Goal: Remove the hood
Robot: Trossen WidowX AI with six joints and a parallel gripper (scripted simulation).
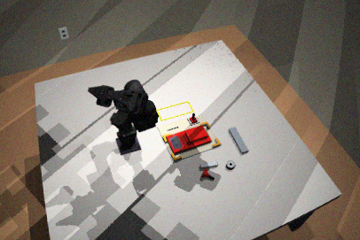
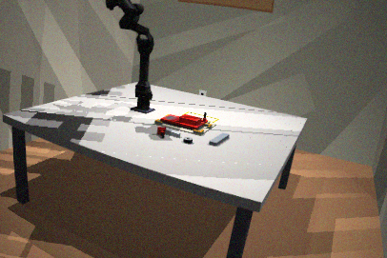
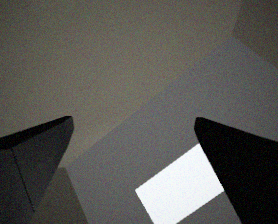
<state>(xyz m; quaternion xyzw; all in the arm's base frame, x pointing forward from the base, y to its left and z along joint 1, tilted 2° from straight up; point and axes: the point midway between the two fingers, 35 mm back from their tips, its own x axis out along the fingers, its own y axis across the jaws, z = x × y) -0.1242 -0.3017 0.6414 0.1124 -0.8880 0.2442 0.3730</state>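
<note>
Right now the hood is 640 mm below my gripper tip, 450 mm ahead of it and 150 mm to the left of it. Round my gripper tip: grey bar (680 mm below, 630 mm ahead, 20 mm to the left); black wheel (680 mm below, 500 mm ahead, 80 mm to the right).
</note>
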